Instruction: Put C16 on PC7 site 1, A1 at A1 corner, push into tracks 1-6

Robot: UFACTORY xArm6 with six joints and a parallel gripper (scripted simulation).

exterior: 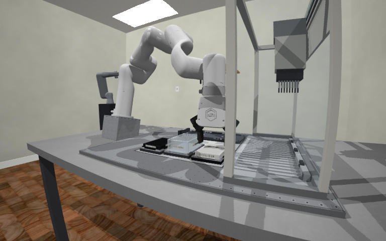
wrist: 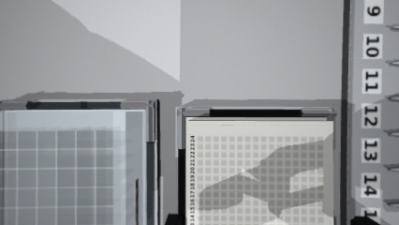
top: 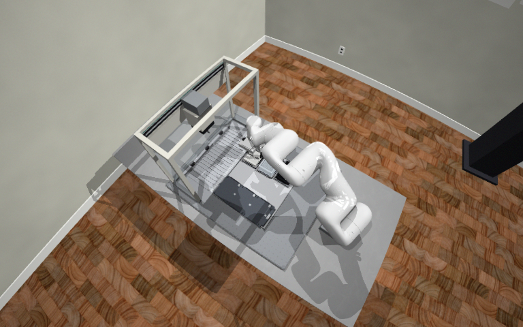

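Right now my hand is 30 mm above the white 384-well plate C16. Round my hand: clear deep-well block C51: 110 mm behind, 20 mm to the left, 20 mm below; black plate C15: 220 mm behind, 20 mm to the left, 30 mm below; nest S3: 40 mm below.
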